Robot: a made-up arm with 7 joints. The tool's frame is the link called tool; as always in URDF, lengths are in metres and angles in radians.
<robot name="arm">
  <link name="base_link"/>
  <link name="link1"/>
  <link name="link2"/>
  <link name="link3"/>
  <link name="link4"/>
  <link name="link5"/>
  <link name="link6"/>
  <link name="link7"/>
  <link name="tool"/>
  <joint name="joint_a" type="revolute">
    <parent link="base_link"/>
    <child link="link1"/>
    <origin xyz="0 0 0.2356"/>
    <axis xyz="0 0 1"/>
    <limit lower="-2.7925" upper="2.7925" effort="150" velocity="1.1"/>
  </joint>
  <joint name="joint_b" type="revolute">
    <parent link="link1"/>
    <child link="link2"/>
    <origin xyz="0 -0.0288 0.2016" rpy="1.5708 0 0"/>
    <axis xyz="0 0 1"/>
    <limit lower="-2.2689" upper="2.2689" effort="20" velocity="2.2"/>
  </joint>
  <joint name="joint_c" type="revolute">
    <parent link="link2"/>
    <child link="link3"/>
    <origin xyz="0 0.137 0.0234" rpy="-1.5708 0 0"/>
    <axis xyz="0 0 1"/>
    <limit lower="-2.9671" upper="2.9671" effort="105" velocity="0.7"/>
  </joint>
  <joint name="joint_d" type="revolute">
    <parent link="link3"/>
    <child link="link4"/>
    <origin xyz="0.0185 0.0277 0.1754" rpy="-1.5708 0 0"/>
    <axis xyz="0 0 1"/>
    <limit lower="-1.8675" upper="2.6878" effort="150" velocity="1.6"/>
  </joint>
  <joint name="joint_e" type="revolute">
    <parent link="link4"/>
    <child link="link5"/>
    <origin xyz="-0.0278 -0.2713 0.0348" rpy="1.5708 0 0"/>
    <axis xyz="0 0 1"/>
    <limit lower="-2.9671" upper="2.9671" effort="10" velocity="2.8"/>
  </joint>
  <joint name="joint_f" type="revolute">
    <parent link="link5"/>
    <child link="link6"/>
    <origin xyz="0 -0.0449 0.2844" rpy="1.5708 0 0"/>
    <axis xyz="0 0 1"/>
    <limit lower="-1.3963" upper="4.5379" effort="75" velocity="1.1"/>
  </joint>
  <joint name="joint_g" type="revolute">
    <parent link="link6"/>
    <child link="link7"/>
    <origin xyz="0.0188 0.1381 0.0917" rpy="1.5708 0 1.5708"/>
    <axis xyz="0 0 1"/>
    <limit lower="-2.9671" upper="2.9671" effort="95" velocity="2"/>
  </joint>
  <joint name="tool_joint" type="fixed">
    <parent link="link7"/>
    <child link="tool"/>
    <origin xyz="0 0 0"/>
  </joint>
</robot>
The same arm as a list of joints. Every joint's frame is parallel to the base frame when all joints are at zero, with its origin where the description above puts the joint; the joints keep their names.
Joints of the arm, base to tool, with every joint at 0 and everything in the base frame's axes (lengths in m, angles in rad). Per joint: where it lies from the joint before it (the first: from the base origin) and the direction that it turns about. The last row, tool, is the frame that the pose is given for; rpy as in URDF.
joint_a: offset 0 0 0.2356 axis +z
joint_b: offset 0 -0.0288 0.2016 axis -y
joint_c: offset 0 -0.0234 0.137 axis +z
joint_d: offset 0.0185 0.0277 0.1754 axis +y
joint_e: offset -0.0278 0.0348 0.2713 axis +z
joint_f: offset 0 -0.0449 0.2844 axis -y
joint_g: offset 0.0188 -0.0917 0.1381 axis +x
tool: offset 0 0 0 rpy -3.1416 -1.5708 0
Joint limits (rad, base to tool): -2.7925..2.7925 -2.2689..2.2689 -2.9671..2.9671 -1.8675..2.6878 -2.9671..2.9671 -1.3963..4.5379 -2.9671..2.9671

